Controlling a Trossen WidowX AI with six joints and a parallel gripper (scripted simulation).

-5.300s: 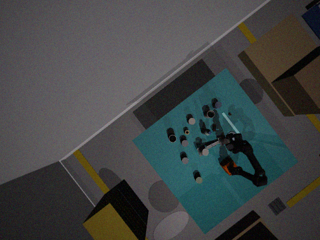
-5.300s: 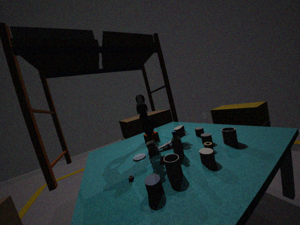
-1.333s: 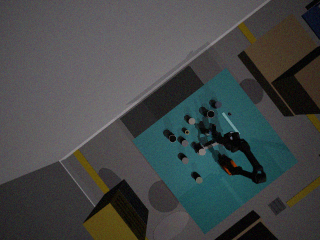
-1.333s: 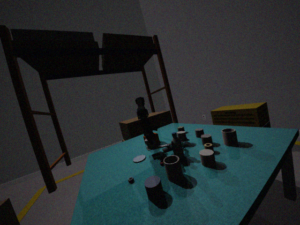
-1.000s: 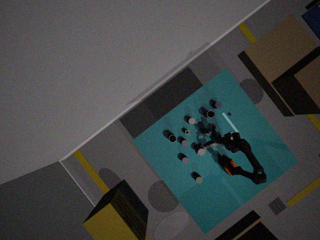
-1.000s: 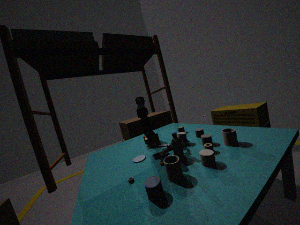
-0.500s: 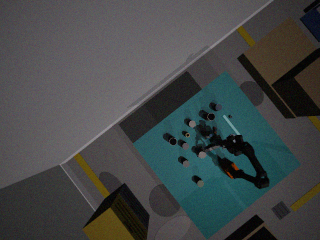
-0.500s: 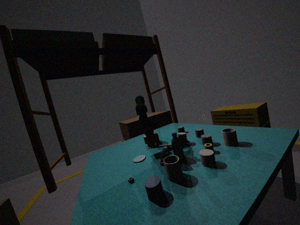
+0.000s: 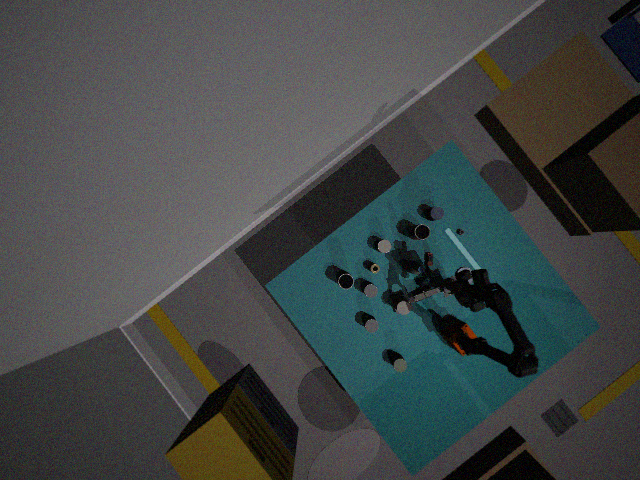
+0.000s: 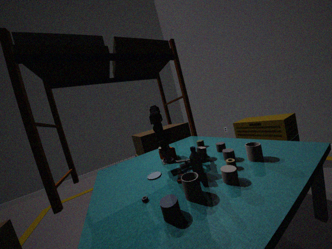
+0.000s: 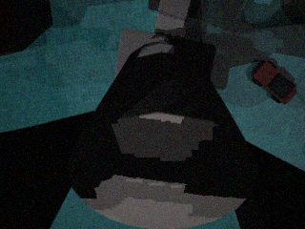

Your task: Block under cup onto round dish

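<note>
Right now my gripper tip is 140 mm above the pale round dish, 110 mm to the left of it and 10 mm past it. Round my gripper tip: balance beam 140 mm to the left, 110 mm below, 10 mm ahead; then red block 150 mm ahead, 130 mm below, 20 mm to the left.
</note>
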